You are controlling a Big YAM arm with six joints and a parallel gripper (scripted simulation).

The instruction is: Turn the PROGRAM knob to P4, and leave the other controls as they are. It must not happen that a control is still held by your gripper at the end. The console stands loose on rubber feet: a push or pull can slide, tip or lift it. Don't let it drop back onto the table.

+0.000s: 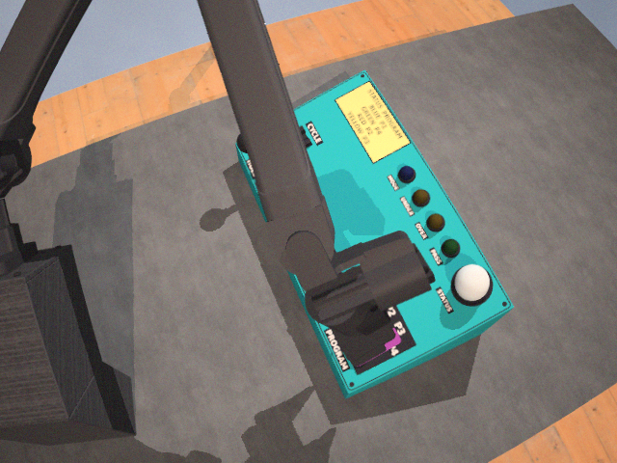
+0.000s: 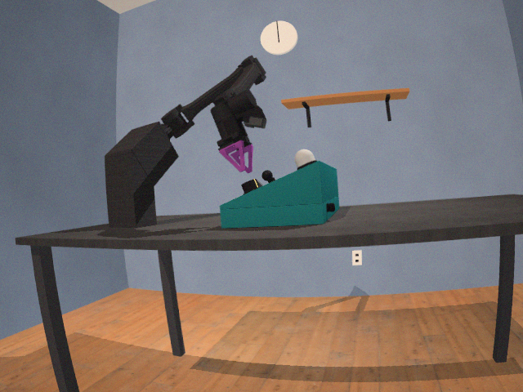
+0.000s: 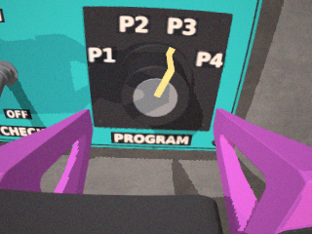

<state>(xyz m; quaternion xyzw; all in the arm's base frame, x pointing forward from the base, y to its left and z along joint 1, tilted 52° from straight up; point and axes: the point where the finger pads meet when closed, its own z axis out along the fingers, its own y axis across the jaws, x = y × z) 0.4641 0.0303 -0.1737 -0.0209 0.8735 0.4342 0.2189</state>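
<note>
Now: hand 12 cm to the right of the check toggle, 5 cm above it and 1 cm past it. Round my hand: teal console (18 cm to the left, 7 cm below, 1 cm ahead); then mode knob (24 cm to the left, 4 cm below, 3 cm behind); then hold lever (35 cm to the left, 8 cm behind, 3 cm below).
</note>
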